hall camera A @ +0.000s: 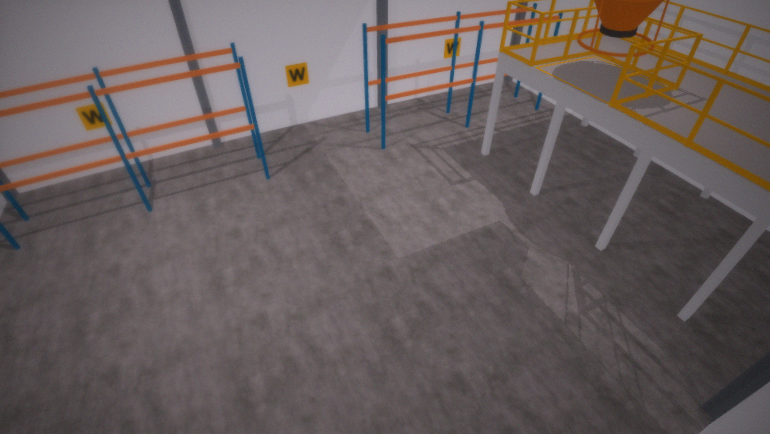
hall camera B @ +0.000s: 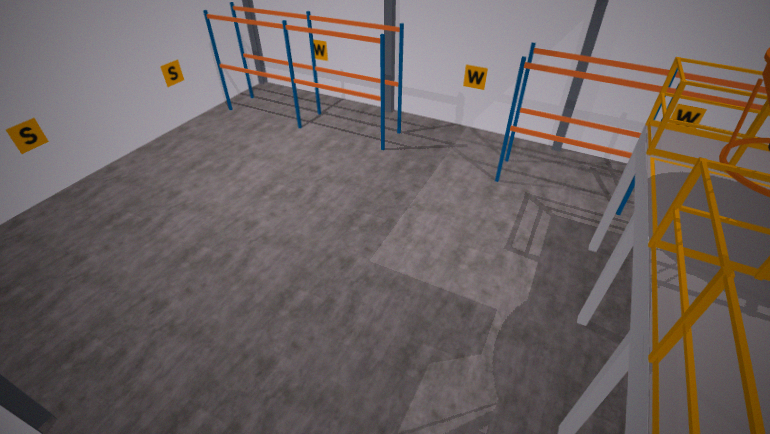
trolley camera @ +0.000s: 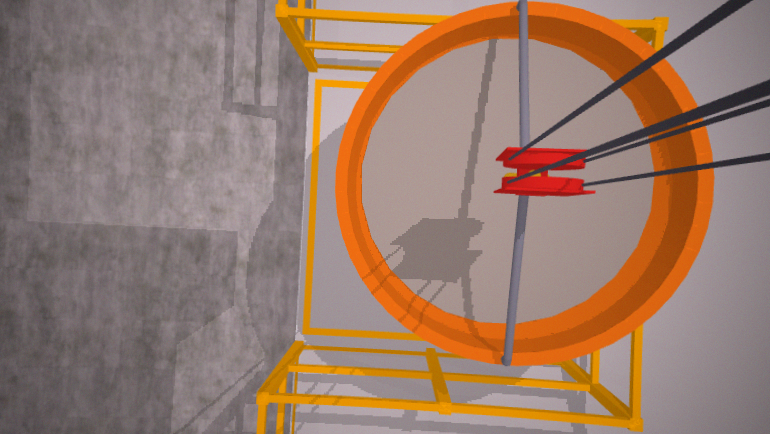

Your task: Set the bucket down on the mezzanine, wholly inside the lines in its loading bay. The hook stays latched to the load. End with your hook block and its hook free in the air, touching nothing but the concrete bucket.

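Note:
The orange concrete bucket (hall camera A: 628, 11) (trolley camera: 349, 177) hangs upright above the mezzanine (hall camera A: 587, 116) (hall camera B: 638, 345) (trolley camera: 733, 323), its base ring apart from the deck and its shadow below. In hall camera B a sliver of the bucket (hall camera B: 766, 115) shows at the right edge. My red hook block (trolley camera: 544, 172) hangs over the bucket's grey bail; the hook is mostly hidden under the block, and the load hangs from it. The yellow bay line (hall camera A: 576, 85) (trolley camera: 310, 215) shows left of the bucket in the trolley camera; the bucket hides the bay's right part.
Yellow guardrails (hall camera A: 704, 112) (hall camera B: 690, 317) (trolley camera: 443, 407) flank the bay above and below the bucket in the trolley camera, close to its rim. Blue and orange racks (hall camera A: 382, 91) (hall camera B: 382, 91) stand along the W wall. White columns (hall camera A: 625, 202) carry the mezzanine.

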